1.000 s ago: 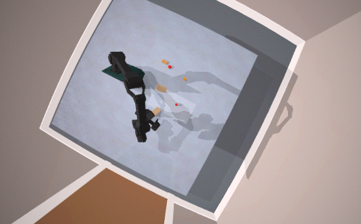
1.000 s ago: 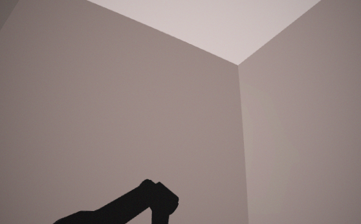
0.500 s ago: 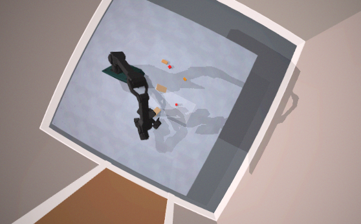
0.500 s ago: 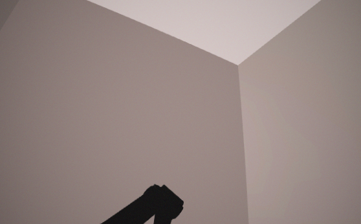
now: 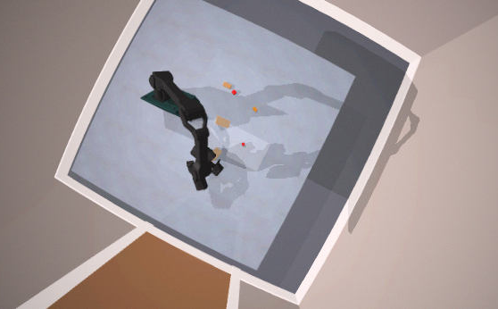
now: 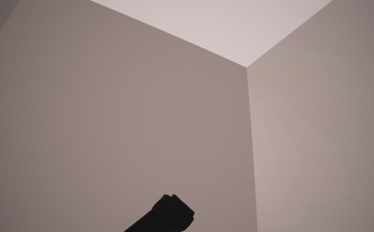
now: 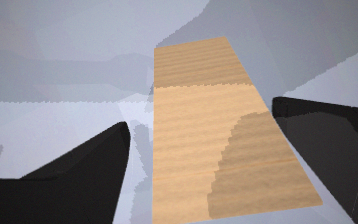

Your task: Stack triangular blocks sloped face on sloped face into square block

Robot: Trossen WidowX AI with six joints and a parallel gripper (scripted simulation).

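The wooden triangular block is 1 cm to the right of my gripper tip and 1 cm above it. Also, from my gripper tip: small orange marker 8 cm ahead, 34 cm to the left.
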